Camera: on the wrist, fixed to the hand. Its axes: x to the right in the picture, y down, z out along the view.
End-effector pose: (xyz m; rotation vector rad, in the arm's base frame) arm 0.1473 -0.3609 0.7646 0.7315 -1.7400 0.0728
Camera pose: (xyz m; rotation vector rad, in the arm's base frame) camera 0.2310 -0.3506 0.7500 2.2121 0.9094 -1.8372
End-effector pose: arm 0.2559 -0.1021 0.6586 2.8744 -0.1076 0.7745
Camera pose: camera 0.2016 -0.0508 0.7003 0.1402 2.5331 -0.1789
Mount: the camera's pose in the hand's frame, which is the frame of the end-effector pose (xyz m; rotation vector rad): -0.0272 -0.0387 -0.0713 -0.1082 0.0300 -3.0937
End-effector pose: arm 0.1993 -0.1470 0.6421 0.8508 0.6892 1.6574
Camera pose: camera 0.1663 -0.1654 0.5653 -0.6807 0.7647 -1.1400
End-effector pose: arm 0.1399 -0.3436 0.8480 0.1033 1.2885 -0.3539
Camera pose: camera 0.0558 -0.3553 0.8584 1.7848 -0.2150 2.1992
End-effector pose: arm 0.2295 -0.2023 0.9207 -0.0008 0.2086 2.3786
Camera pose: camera 0.2715 -0.2039 0.8462 -0.2107 -0.0557 -0.7031
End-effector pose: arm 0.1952 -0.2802 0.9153 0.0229 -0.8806 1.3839
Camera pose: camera 0.2672 -0.2766 0.8693 0.8284 -0.0314 -1.5555
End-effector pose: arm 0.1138 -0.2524 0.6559 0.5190 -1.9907 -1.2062
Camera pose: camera 0.1845 -0.2942 0.6318 -1.9100 -0.5059 1.0030
